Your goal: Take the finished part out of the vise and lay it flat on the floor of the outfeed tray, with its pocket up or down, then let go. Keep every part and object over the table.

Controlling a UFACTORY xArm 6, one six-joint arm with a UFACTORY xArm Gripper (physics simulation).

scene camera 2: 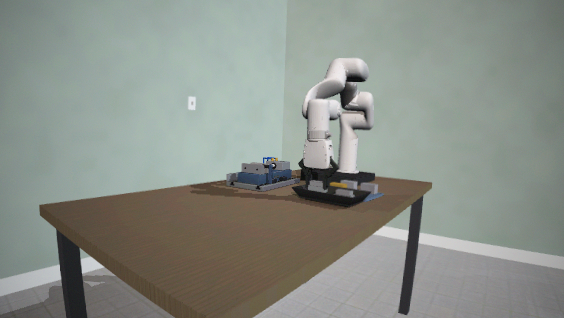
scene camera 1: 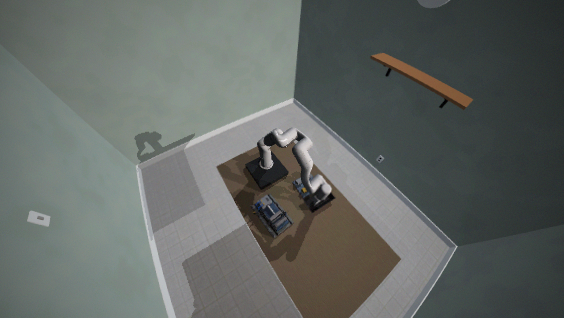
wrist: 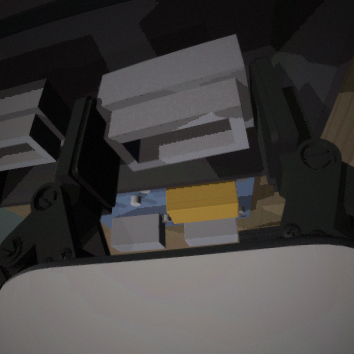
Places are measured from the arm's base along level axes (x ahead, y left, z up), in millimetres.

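Pixels of known places: gripper, fingertip midpoint: [scene camera 2: 317, 187] [wrist: 175, 102]; arm's base at its link origin: [scene camera 2: 346, 171] [scene camera 1: 266, 163].
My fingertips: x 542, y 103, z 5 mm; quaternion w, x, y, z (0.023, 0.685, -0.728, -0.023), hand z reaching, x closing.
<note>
Ahead of a thing's pixels: the offset from my fingertips to its top centre. Level surfaces: height alone.
My gripper [scene camera 2: 316, 185] [wrist: 175, 102] is shut on the grey finished part @[dx -2, dy +0, dz +21 mm] [scene camera 2: 315, 186] [wrist: 175, 70], a stepped block with a rectangular pocket opening facing the wrist camera. The fingers reach low inside the black outfeed tray [scene camera 2: 330, 198] [wrist: 220, 172]. Whether the part touches the tray floor is hidden. A second grey part @[dx -3, dy +100, dz +1 mm] [scene camera 2: 344, 192] [wrist: 22, 130] lies in the tray beside the fingers, at the left in the wrist view. The blue and grey vise @[dx -139, dy -326, dz +53 mm] [scene camera 1: 271, 214] [scene camera 2: 255, 177] stands apart from the tray, with a grey block between its jaws not clearly visible.
A blue plate @[dx -175, dy +68, dz -38 mm] [scene camera 2: 375, 197] [wrist: 150, 205] adjoins the tray on the arm-base side. It carries a yellow block @[dx -140, dy +20, dz -2 mm] [scene camera 1: 303, 190] [scene camera 2: 338, 185] [wrist: 202, 200] and grey blocks @[dx -219, dy +119, dz -2 mm] [scene camera 2: 369, 188] [wrist: 135, 231]. The black arm base [scene camera 1: 265, 176] stands behind on the wooden table @[dz -46 mm] [scene camera 1: 340, 260] [scene camera 2: 175, 240].
</note>
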